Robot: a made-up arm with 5 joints.
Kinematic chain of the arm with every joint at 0, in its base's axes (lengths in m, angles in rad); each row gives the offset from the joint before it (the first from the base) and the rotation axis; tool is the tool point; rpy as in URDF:
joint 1: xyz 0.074 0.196 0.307 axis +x
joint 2: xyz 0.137 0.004 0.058 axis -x
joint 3: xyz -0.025 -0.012 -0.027 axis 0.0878 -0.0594 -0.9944
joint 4: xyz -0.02 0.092 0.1 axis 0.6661 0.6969 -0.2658
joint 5: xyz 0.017 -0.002 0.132 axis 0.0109 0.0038 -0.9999
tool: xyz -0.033 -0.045 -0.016 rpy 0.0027 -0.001 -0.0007
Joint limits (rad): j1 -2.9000..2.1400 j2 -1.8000..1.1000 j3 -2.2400..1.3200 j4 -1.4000..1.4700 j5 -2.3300..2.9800
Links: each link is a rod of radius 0.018 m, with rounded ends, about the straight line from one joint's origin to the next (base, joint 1, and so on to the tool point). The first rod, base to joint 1, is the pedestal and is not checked.
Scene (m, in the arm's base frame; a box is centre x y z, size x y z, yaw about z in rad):
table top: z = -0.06
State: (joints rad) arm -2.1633 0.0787 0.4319 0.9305 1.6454
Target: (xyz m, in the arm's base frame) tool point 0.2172 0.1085 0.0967
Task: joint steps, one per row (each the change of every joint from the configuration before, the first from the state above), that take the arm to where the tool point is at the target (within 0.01 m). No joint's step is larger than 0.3 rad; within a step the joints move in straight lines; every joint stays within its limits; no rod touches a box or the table.
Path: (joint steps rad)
1: -0.2063 0.2307 -0.0809 -0.0256 -0.0134
2: -0.2062 0.2307 -0.0809 -0.0257 -0.0133
3: -0.2063 0.2307 -0.0809 -0.0256 -0.0134

